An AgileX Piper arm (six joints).
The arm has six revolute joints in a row. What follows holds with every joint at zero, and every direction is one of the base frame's.
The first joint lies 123 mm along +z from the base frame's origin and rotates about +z.
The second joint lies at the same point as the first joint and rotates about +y.
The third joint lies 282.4 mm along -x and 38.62 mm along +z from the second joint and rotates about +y.
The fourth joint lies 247.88 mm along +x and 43.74 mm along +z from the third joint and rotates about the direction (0.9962, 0, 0.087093).
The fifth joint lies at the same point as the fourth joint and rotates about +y.
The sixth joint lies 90.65 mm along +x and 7.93 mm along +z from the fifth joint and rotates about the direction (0.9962, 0, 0.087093).
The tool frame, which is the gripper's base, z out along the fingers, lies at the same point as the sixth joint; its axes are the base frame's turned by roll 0, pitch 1.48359 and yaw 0 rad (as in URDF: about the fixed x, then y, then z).
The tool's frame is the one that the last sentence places.
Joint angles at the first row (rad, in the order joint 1, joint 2, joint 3, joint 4, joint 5, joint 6):
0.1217 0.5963 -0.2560 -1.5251 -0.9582 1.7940
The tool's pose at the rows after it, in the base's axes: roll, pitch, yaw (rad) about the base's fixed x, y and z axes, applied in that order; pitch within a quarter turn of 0, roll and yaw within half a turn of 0; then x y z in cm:
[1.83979 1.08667 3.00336 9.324 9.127 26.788]
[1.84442 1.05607 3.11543 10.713 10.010 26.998]
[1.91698 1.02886 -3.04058 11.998 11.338 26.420]
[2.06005 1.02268 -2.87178 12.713 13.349 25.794]
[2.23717 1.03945 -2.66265 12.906 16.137 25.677]
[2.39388 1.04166 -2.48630 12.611 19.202 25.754]
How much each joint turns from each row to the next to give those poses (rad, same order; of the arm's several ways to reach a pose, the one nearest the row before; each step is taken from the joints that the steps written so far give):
0.0000 0.1388 -0.0559 0.0000 -0.1013 -0.0702
0.0338 0.1293 -0.0510 0.0000 -0.0729 -0.0503
0.0892 0.1117 -0.0368 0.0038 0.0341 -0.0488
0.1434 0.0815 -0.0408 0.0019 0.1187 -0.0357
0.1775 0.0720 -0.0640 0.0000 0.1496 -0.0293
0.1743 0.0680 -0.0714 0.0000 0.1550 0.0000

